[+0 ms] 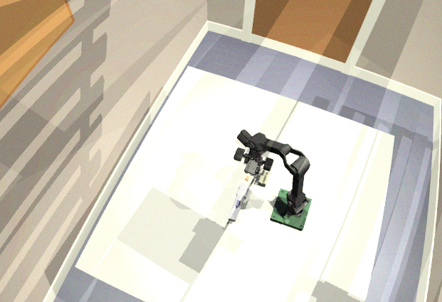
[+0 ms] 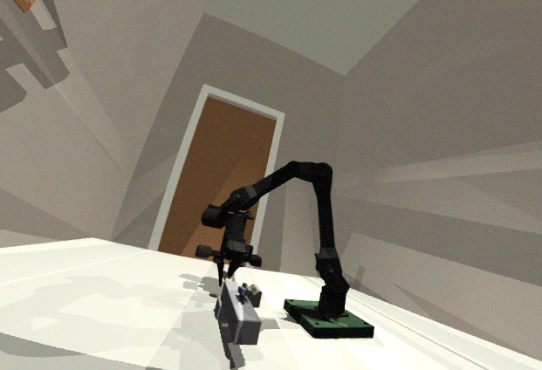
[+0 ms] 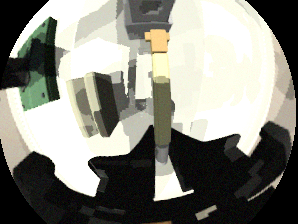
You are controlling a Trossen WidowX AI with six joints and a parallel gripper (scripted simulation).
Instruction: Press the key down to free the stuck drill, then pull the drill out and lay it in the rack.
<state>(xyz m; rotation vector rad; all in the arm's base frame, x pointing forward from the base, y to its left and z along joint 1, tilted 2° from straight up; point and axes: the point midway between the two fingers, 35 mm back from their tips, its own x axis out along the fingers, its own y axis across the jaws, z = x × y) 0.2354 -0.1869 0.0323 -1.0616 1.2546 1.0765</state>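
My gripper tip is 10 mm short of the drill, 40 mm to the right of it and 30 mm below it. From my gripper tip the other things lie so: key 40 mm ahead, 230 mm to the left, 30 mm above; then grey block fixture 40 mm ahead, 200 mm to the left, 20 mm above.
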